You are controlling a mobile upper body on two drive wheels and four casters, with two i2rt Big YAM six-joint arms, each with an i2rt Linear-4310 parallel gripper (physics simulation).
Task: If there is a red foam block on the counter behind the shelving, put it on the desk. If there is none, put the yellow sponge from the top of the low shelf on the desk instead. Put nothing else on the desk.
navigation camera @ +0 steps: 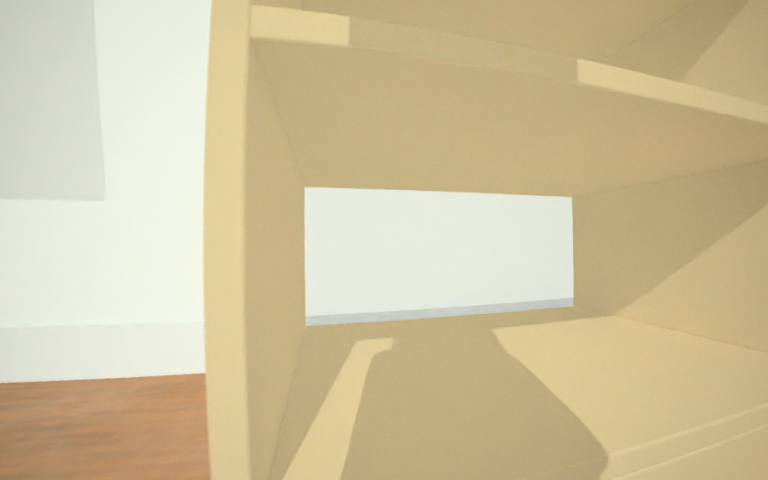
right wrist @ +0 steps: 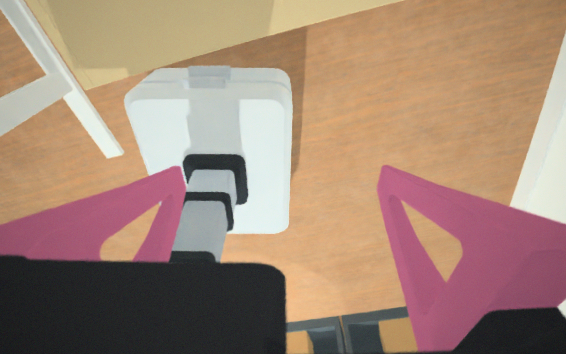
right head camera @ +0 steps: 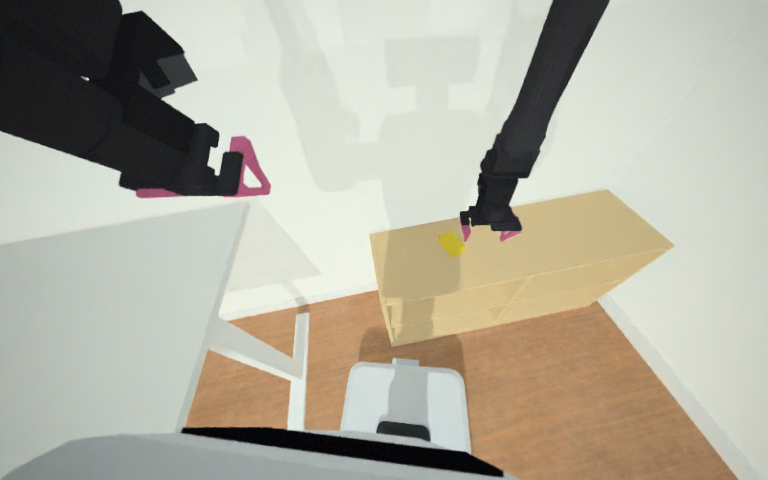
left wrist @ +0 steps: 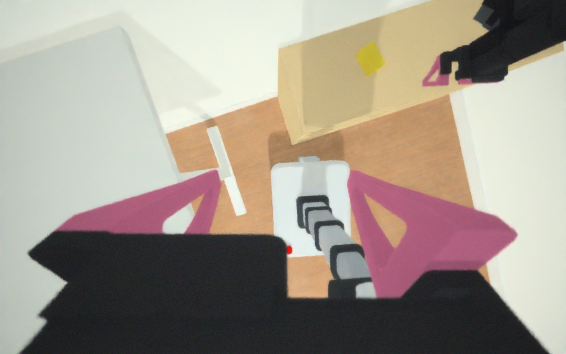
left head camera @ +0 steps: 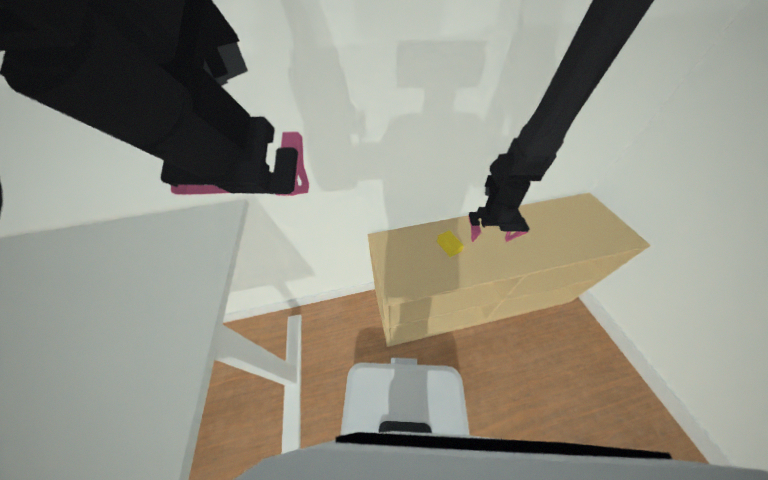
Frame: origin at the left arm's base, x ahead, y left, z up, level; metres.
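Where they show: left gripper, fingertip midpoint: (right head camera: 239,190) (left wrist: 283,177) (left head camera: 273,187); right gripper, fingertip midpoint: (right wrist: 281,176) (right head camera: 482,240) (left wrist: 440,82) (left head camera: 489,240).
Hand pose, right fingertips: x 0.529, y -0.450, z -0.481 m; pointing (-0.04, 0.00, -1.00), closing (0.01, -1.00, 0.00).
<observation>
After its pixels a point has its place.
A yellow sponge (left head camera: 449,243) @(x 0.726, y -0.411, z -0.755 m) (right head camera: 451,243) @(x 0.726, y -0.416, z -0.755 m) (left wrist: 370,59) @(x 0.732, y -0.408, z -0.755 m) lies on top of the low wooden shelf (left head camera: 566,220) @(x 0.911, y -1.008, z -0.800 m) (right head camera: 589,220) @(x 0.904, y -1.048, z -0.800 m) (left wrist: 430,30) @(x 0.863, y -0.694, z -0.800 m) (right wrist: 165,25) @(x 0.547, y -0.289, z -0.800 m) (navigation camera: 226,254) @(x 0.458, y -0.145, z -1.191 m), toward its left end. My right gripper (left head camera: 491,236) @(x 0.529, y -0.450, z -0.481 m) (right head camera: 484,236) @(x 0.529, y -0.450, z -0.481 m) (left wrist: 441,82) @(x 0.529, y -0.450, z -0.481 m) (right wrist: 281,176) @(x 0.529, y -0.450, z -0.481 m) is open and empty; it appears to the right of the sponge, over the shelf in the head views. My left gripper (left head camera: 240,192) (right head camera: 203,195) (left wrist: 283,177) @(x 0.341, y -0.013, z -0.136 m) is open and empty, near the desk's far corner in the head views. The grey desk (left head camera: 113,339) @(x 0.215, y 0.448, z -0.460 m) (right head camera: 101,339) @(x 0.193, y 0.483, z -0.460 m) (left wrist: 65,125) @(x 0.462, y 0.491, z -0.460 m) stands at left. No counter or red foam block shows.
My white base (left head camera: 368,396) @(x 0.186, y -0.069, z -1.150 m) (right head camera: 370,396) @(x 0.184, y -0.079, z -1.150 m) (left wrist: 287,210) @(x 0.016, y -0.059, z -1.150 m) (right wrist: 265,150) @(x 0.121, y -0.401, z -1.150 m) is close to the shelf front. White desk legs (left head camera: 291,407) (right head camera: 297,396) (right wrist: 90,120) stand left of it. White walls rise behind the shelf and at right. A small red spot (left wrist: 289,249) @(x -0.235, y -0.057, z -1.118 m) shows at the base.
</observation>
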